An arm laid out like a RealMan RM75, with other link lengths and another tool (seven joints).
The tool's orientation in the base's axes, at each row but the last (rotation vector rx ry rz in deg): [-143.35 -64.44 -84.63]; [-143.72 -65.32 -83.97]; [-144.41 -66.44 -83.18]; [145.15 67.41 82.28]
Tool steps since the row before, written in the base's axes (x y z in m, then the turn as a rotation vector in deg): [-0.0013 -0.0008 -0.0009 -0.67 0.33 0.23]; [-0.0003 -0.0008 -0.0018 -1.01 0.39 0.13]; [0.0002 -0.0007 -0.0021 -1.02 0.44 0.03]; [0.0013 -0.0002 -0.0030 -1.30 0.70 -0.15]
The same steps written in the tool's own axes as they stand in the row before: [-0.0015 -0.0005 -0.0008 0.17 -0.57 -0.51]; [-0.0019 -0.0002 0.0005 0.03 -0.85 -0.69]; [-0.0019 -0.0001 0.0011 -0.02 -0.92 -0.62]; [-0.0019 -0.0001 0.0026 -0.08 -1.34 -0.63]
